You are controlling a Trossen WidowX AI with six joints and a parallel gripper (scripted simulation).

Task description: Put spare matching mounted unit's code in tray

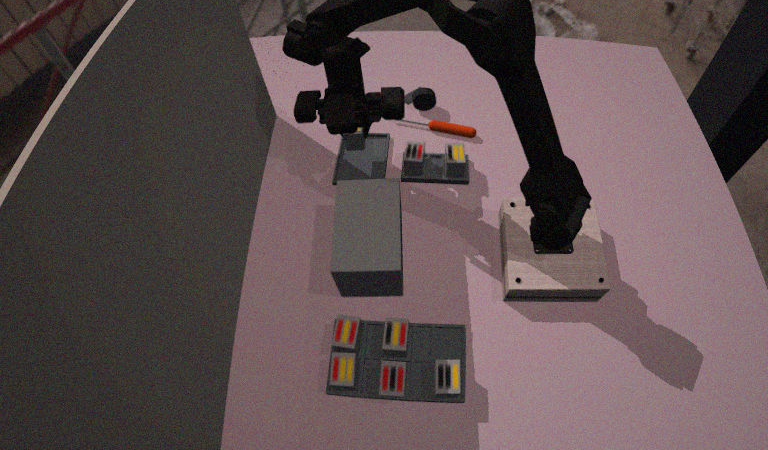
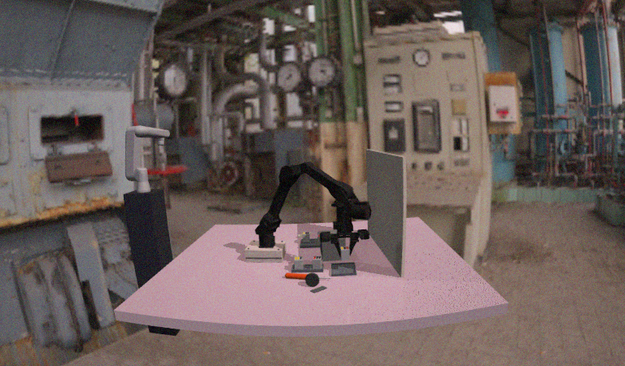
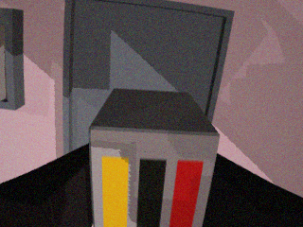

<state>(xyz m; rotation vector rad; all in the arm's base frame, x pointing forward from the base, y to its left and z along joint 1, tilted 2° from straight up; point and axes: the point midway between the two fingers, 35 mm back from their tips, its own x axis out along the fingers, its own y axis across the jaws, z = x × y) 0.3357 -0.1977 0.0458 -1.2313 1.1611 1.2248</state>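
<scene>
Now: the flat grey tray 10 mm behind my gripper tip and 60 mm below it. From my gripper tip the other things lie so: upright grey panel 190 mm ahead, 220 mm to the left, 160 mm above; then black round part 130 mm behind, 150 mm to the right, 40 mm below; then grey box 50 mm behind, 210 mm to the left, 10 mm below.
</scene>
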